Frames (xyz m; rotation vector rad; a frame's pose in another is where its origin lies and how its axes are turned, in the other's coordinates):
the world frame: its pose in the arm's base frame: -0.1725 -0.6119 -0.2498 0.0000 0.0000 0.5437
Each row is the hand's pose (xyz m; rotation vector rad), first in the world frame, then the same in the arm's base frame.
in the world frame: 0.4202 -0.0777 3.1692 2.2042 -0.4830 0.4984
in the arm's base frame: 0.2273 -0.4610 2.9194 2.3266 0.1307 0.7784
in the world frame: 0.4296 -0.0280 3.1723 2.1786 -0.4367 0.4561
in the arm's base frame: 0.2096 -0.4136 2.9225 2.2837 0.1694 0.7458
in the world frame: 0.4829 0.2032 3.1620 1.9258 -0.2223 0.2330
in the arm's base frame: 0.1356 -0.1882 2.9122 1.9536 0.3091 0.5907
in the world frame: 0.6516 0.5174 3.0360 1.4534 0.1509 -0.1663
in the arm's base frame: 0.1175 0.1680 2.7862 1.3631 0.5370 0.2771
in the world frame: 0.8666 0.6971 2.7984 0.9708 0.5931 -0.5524
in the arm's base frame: 0.2085 0.4330 2.5486 0.7648 0.8201 -0.0677
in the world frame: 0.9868 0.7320 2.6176 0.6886 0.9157 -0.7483
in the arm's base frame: 0.2933 0.5250 2.3678 0.4077 1.0421 -0.2640
